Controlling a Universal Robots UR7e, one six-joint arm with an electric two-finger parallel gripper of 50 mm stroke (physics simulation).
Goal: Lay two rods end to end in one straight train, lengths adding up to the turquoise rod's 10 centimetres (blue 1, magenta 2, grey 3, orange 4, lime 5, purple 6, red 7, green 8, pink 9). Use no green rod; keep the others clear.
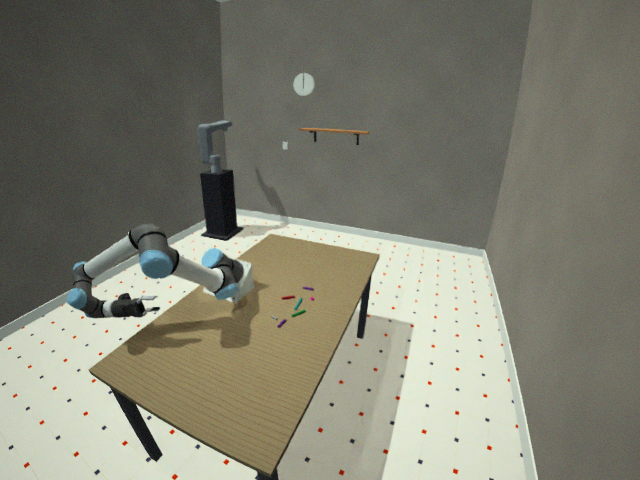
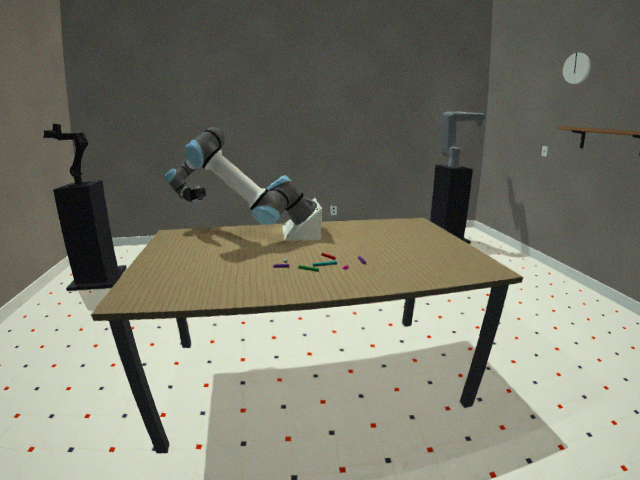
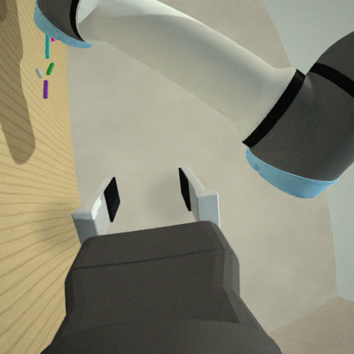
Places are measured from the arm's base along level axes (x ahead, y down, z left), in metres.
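Where they show: gripper, fingertip midpoint: (image 1: 156, 303) (image 2: 200, 194); arm's base, link origin: (image 2: 305, 214).
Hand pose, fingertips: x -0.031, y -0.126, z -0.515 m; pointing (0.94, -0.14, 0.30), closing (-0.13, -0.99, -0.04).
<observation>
Each offset is from my fingertips to the top centre of the thing. Level surfaces: height alone.
The turquoise rod @(dx +0.436, dy +0.219, dz +0.505 m) (image 1: 298, 303) (image 2: 324, 264) (image 3: 47, 46) lies on the table between the red rod @(dx +0.364, dy +0.219, dz +0.540 m) (image 1: 288, 297) (image 2: 328, 255) and the green rod @(dx +0.466, dy +0.219, dz +0.431 m) (image 1: 298, 313) (image 2: 308, 268) (image 3: 50, 68). One purple rod @(dx +0.419, dy +0.219, dz +0.331 m) (image 1: 281, 323) (image 2: 281, 266) (image 3: 45, 89) lies near a small grey rod @(dx +0.367, dy +0.219, dz +0.355 m) (image 1: 274, 317) (image 2: 285, 260) (image 3: 39, 73). Another purple rod @(dx +0.436, dy +0.219, dz +0.663 m) (image 1: 308, 288) (image 2: 361, 259) lies beyond a short magenta rod @(dx +0.490, dy +0.219, dz +0.575 m) (image 1: 312, 298) (image 2: 345, 267) (image 3: 52, 39). The rods lie apart. My gripper (image 1: 155, 303) (image 2: 203, 192) (image 3: 148, 185) is open and empty, high up and far from the rods.
The wooden table @(dy +0.230 m) (image 1: 217, 387) (image 2: 196, 294) (image 3: 30, 250) carries the arm's white base (image 1: 247, 284) (image 2: 305, 229). A black pedestal with a grey arm (image 1: 219, 204) (image 2: 450, 198) stands past one end. Another pedestal with a black arm (image 2: 87, 232) stands past the other end.
</observation>
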